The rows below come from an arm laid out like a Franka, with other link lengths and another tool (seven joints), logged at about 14 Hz.
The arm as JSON. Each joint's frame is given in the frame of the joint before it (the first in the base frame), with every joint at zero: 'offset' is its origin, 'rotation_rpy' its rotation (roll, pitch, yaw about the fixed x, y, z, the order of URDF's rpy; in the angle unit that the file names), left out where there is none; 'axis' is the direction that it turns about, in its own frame. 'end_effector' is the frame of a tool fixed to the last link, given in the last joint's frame.
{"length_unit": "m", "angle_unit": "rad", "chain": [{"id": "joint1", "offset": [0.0, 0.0, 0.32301], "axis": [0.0, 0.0, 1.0]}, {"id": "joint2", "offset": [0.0, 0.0, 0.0], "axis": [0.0, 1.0, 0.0]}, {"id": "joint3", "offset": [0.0, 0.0, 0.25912], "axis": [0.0, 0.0, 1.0]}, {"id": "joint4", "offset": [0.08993, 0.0, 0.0], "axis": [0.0, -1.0, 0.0]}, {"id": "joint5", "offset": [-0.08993, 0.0, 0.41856], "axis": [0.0, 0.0, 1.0]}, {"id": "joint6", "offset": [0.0, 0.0, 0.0], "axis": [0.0, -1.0, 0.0]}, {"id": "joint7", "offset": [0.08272, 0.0, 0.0], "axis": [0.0, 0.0, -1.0]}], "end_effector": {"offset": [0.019, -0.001, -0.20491], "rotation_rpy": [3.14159, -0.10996, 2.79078]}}
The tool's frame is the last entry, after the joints.
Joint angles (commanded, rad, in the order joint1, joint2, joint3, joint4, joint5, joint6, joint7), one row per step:
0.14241 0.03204 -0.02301 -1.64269 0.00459 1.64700 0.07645
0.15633 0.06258 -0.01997 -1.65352 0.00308 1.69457 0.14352
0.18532 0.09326 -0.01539 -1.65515 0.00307 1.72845 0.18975
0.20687 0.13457 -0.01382 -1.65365 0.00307 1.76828 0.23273
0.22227 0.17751 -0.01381 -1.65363 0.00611 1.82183 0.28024
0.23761 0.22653 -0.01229 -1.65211 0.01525 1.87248 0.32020
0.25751 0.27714 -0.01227 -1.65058 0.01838 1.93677 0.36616
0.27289 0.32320 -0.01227 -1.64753 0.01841 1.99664 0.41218
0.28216 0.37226 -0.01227 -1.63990 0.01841 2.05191 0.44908
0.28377 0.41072 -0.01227 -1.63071 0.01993 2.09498 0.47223
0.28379 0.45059 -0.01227 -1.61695 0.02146 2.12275 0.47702
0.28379 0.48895 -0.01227 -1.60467 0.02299 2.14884 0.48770
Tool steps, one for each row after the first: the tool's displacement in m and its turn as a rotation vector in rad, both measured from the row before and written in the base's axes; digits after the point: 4 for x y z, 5 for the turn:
0.0092 0.0103 -0.0202 -0.00289 -0.00643 -0.05005
0.0054 0.0215 -0.0170 -0.00093 -0.00165 -0.01272
0.0076 0.0157 -0.0219 -0.00129 -0.00020 -0.01991
0.0097 0.0119 -0.0229 0.00368 -0.00999 -0.03294
0.0077 0.0140 -0.0269 0.00841 -0.00106 -0.02607
0.0085 0.0154 -0.0270 0.00543 -0.01373 -0.02788
0.0075 0.0119 -0.0239 0.00397 -0.01575 -0.03144
0.0075 0.0079 -0.0244 0.00374 -0.01285 -0.02827
0.0069 0.0028 -0.0177 0.00521 -0.01258 -0.02268
0.0050 0.0014 -0.0182 0.00130 -0.00130 -0.00577
0.0038 0.0010 -0.0183 0.00114 0.00045 -0.01170

